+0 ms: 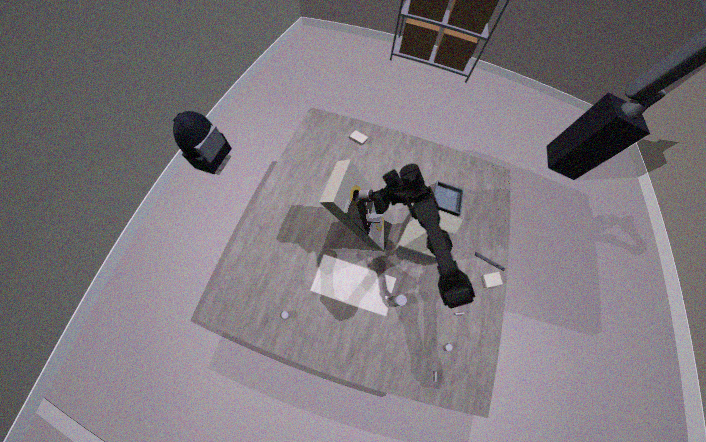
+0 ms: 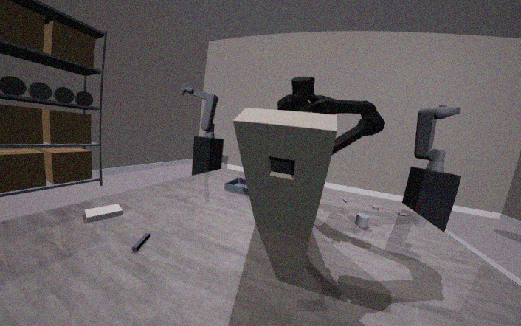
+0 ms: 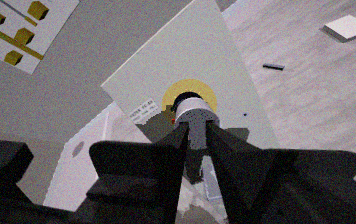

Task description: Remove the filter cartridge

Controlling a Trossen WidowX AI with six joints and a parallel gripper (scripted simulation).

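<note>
My gripper tip is 1 cm short of the round filter cartridge and 1 cm above it. Also, from my gripper tip: tray (36 cm behind, 30 cm to the right, 27 cm below); then service panel (1 cm ahead, 1 cm to the left, 11 cm below).
</note>
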